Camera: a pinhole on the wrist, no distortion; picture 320 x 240 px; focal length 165.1 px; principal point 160.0 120.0 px. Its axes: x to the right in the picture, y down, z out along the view. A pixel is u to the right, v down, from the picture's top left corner.
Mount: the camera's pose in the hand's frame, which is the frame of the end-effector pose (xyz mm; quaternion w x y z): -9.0 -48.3 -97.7 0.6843 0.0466 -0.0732 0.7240
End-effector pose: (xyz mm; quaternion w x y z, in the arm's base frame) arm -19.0 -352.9 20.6 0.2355 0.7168 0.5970 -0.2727
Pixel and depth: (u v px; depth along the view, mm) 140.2 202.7 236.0
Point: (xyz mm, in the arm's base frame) -171.7 -511.0 16.0
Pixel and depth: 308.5 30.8 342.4
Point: 171.6 -481.2 -296.5
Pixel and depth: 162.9 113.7 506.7
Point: -186.8 -603.6 -275.2
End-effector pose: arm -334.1 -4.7 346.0 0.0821 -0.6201 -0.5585 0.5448
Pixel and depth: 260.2 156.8 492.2
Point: -538.6 -399.6 153.9
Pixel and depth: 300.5 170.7 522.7
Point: -483.7 -522.6 72.0
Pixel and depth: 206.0 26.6 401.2
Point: -623.7 -17.2 98.6
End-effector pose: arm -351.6 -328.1 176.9 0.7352 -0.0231 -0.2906 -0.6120
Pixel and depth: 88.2 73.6 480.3
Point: -779.4 -383.7 414.2
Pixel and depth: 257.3 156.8 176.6
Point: -373.1 -233.4 233.0
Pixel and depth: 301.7 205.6 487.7
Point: -308.5 178.7 492.4
